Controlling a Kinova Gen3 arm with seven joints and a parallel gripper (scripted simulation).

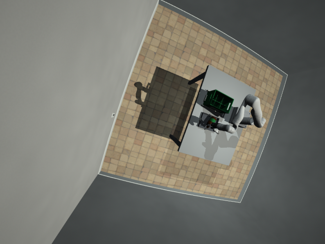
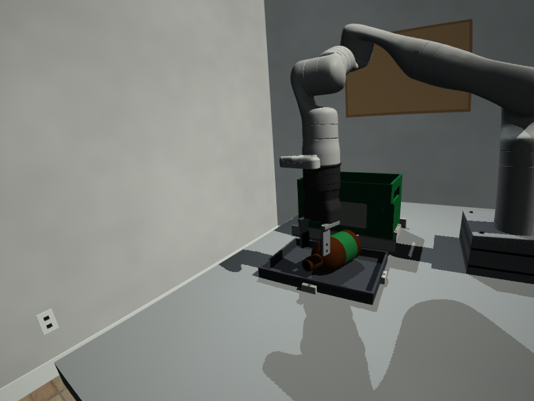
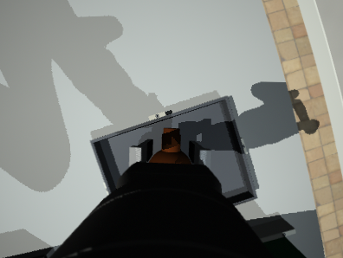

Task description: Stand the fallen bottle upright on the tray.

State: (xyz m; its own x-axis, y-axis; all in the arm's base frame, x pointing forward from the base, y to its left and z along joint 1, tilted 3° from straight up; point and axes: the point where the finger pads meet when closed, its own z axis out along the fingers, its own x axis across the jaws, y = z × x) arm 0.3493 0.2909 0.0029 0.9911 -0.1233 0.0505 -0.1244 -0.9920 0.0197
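Now: hand 10 mm past the brown bottle, 50 mm to the left of it and 40 mm above it. Round my hand: green crate (70 mm ahead, 300 mm to the right); black tray (50 mm to the right, 70 mm below).
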